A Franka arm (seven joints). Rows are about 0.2 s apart.
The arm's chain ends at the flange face. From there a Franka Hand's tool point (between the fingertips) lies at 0.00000 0.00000 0.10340 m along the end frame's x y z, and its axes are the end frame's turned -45 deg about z.
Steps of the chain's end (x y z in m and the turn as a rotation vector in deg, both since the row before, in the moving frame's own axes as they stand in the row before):
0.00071 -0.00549 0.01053 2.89 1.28 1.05
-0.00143 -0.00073 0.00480 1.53 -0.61 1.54
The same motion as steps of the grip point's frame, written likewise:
0.00972 -0.00538 0.01037 1.14 2.95 1.05
0.00072 -0.00424 0.00476 1.51 0.65 1.54

